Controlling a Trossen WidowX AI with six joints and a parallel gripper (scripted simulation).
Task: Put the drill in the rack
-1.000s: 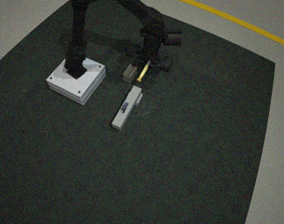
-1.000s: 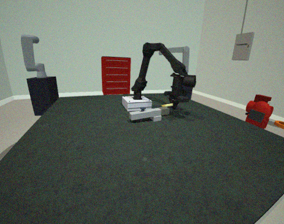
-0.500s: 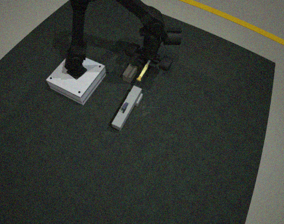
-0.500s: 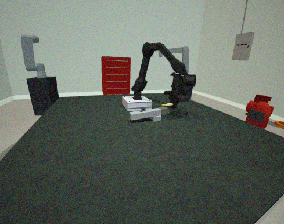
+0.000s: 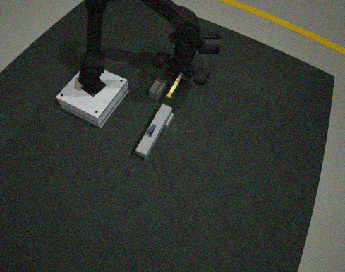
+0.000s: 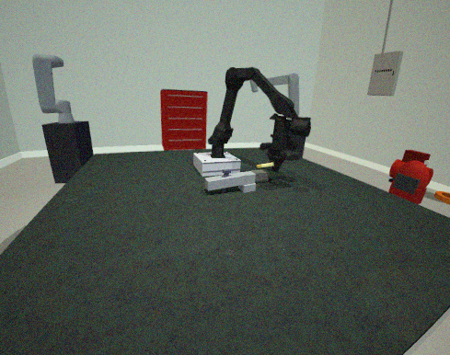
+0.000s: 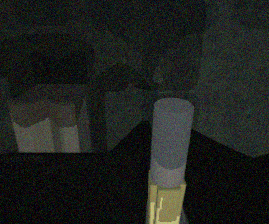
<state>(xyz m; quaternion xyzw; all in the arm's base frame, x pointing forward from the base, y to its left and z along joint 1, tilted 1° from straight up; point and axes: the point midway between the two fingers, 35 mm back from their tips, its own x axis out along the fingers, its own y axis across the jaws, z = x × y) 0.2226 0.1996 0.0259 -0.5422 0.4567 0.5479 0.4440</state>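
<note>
Now: the rack 60 mm behind my gripper tip, 40 mm to the right of it and 40 mm below it. Round my gripper tip: grey housing 40 mm ahead, 190 mm to the right, 20 mm below; then key 50 mm ahead, 210 mm to the right, 10 mm below; then drill 10 mm ahead, 40 mm to the right, 30 mm above.
</note>
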